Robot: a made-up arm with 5 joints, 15 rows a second.
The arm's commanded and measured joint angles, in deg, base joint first. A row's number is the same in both.
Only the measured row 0 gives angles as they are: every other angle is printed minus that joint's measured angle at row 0.
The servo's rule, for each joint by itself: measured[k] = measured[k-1] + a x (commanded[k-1-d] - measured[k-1]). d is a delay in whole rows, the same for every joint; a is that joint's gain. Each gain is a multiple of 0.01, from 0.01 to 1. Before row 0 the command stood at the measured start. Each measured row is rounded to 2 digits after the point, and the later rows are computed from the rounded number. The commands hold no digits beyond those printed.
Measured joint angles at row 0:
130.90 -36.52 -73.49 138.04 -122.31
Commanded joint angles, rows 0 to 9:
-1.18 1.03 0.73 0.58 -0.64
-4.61 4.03 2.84 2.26 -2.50
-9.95 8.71 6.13 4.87 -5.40
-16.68 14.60 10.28 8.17 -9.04
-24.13 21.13 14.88 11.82 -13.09
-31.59 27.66 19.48 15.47 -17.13
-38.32 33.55 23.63 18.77 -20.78
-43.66 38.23 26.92 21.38 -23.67
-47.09 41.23 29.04 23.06 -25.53
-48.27 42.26 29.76 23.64 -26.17
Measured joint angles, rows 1 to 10:
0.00 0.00 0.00 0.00 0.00
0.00 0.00 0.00 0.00 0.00
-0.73 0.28 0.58 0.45 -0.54
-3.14 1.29 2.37 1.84 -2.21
-7.36 3.29 5.34 4.17 -4.92
-13.14 6.34 9.24 7.25 -8.42
-19.95 10.33 13.70 10.77 -12.39
-27.17 15.01 18.27 14.39 -16.42
-34.08 20.02 22.50 17.76 -20.13
-40.02 24.94 25.99 20.55 -23.14
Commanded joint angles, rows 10 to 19:
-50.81 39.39 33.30 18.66 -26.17
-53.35 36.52 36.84 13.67 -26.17
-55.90 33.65 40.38 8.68 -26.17
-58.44 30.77 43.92 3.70 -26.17
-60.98 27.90 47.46 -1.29 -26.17
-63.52 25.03 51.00 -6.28 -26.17
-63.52 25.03 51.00 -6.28 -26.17
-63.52 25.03 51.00 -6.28 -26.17
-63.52 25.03 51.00 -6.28 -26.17
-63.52 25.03 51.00 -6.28 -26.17
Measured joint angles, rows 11 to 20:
-44.40 29.34 28.40 22.48 -25.17
-46.80 32.83 29.47 23.37 -26.02
-49.29 34.60 32.50 19.74 -26.15
-51.81 35.12 35.93 15.07 -26.17
-54.35 34.72 39.45 10.15 -26.17
-56.89 33.65 42.98 5.18 -26.17
-59.43 32.10 46.52 0.20 -26.17
-61.97 30.19 50.06 -4.79 -26.17
-62.93 28.80 50.80 -5.94 -26.17
-63.30 27.78 50.96 -6.20 -26.17

